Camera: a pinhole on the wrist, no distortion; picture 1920 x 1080 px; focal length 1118.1 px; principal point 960.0 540.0 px. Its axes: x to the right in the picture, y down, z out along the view. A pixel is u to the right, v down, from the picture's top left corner.
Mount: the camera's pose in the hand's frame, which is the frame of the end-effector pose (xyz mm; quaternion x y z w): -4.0 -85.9 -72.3 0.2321 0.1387 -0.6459 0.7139
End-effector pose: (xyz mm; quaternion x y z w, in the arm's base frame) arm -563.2 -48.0 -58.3 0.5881 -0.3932 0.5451 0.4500
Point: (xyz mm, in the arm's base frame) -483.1 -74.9 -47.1
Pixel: 67.3 1043.7
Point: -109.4 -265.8 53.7
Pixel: 1075.3 1006.0
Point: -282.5 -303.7 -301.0
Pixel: 669.2 119.3
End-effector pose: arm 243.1 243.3 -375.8 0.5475 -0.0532 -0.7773 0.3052
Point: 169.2 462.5 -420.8
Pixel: 1638.8 56.6
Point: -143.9 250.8 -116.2
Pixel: 206.2 417.8
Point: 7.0 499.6 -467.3
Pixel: 1469.0 561.8
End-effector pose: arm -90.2 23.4 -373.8 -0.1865 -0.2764 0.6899 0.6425
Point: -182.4 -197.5 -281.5
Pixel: outside the picture
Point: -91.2 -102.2 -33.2
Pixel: 711.5 424.7
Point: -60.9 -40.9 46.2
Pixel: 887.2 608.5
